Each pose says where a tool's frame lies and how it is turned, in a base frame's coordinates. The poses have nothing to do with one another.
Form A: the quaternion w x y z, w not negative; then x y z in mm.
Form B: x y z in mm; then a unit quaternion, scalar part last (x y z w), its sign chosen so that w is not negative. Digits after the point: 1 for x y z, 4 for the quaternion.
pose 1, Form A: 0.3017 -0.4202 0.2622 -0.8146 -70.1 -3.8 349.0
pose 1, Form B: -70.1 -3.8 349.0 -0.4202 0.2622 -0.8146 0.3017
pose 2, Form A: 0.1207 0.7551 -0.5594 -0.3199 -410.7 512.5 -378.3
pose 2, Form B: -410.7 512.5 -378.3 0.7551 -0.5594 -0.3199 0.1207
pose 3, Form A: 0.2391 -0.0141 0.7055 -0.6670 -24.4 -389.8 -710.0
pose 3, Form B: -24.4 -389.8 -710.0 -0.0141 0.7055 -0.6670 0.2391
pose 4, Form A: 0.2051 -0.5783 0.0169 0.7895 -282.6 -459.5 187.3
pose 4, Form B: -282.6 -459.5 187.3 -0.5783 0.0169 0.7895 0.2051
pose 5, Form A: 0.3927 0.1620 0.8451 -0.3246 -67.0 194.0 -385.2
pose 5, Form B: -67.0 194.0 -385.2 0.1620 0.8451 -0.3246 0.3927
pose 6, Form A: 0.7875 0.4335 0.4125 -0.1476 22.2 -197.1 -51.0
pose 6, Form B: 22.2 -197.1 -51.0 0.4335 0.4125 -0.1476 0.7875
